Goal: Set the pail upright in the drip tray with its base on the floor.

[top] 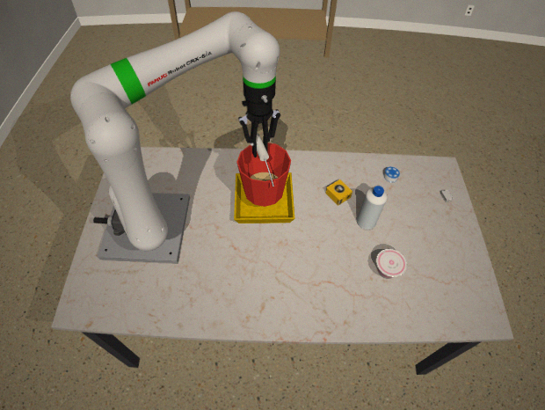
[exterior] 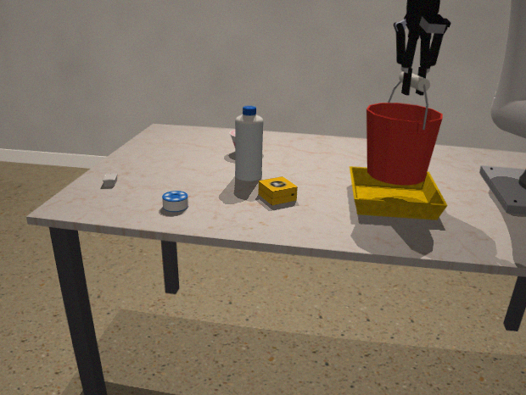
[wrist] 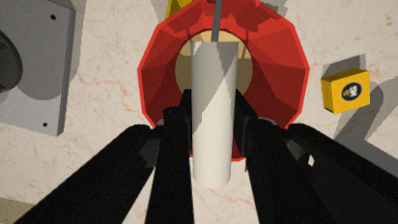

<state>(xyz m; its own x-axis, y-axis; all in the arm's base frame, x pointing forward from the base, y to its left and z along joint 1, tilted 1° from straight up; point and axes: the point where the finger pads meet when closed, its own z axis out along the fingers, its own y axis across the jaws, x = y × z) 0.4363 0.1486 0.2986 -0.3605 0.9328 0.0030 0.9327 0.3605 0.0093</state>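
Now: the red pail 1 cm ahead of my hand and 10 cm below it. The rest, counted from my hand: white bottle (42 cm ahead, 6 cm to the right, 22 cm below); then drip tray (1 cm ahead, 1 cm to the left, 31 cm below); then pink-rimmed round dish (48 cm ahead, 27 cm to the right, 28 cm below).
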